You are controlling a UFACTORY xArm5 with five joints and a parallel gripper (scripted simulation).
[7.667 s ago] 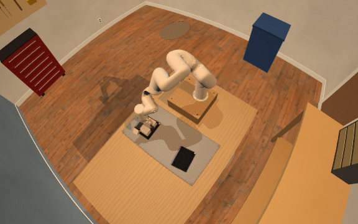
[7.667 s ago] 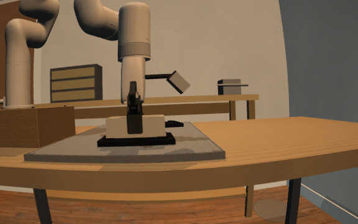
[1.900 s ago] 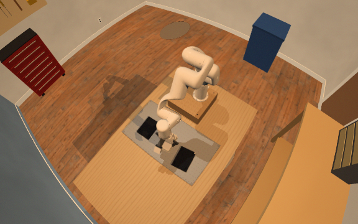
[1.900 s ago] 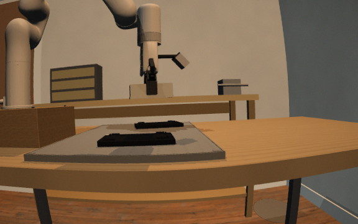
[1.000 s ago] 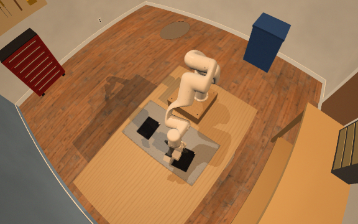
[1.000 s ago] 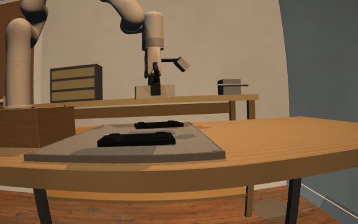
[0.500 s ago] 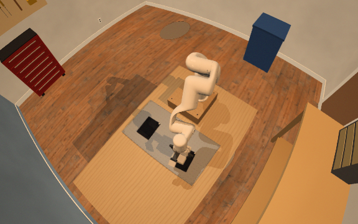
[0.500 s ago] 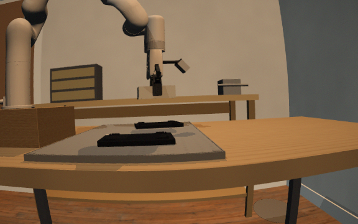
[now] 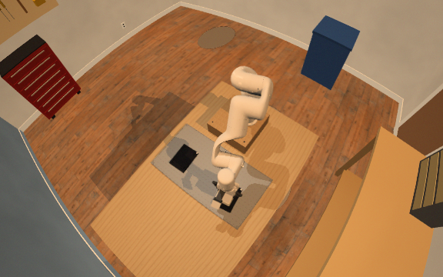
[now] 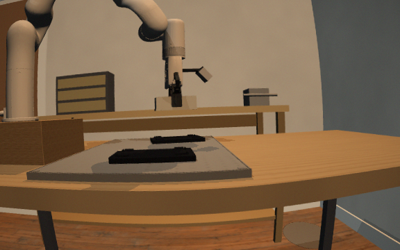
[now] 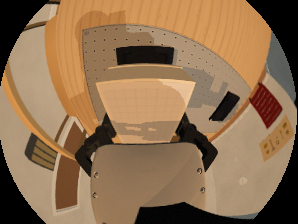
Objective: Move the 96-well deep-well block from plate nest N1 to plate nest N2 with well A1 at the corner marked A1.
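Now: hand right at the deep-well block.
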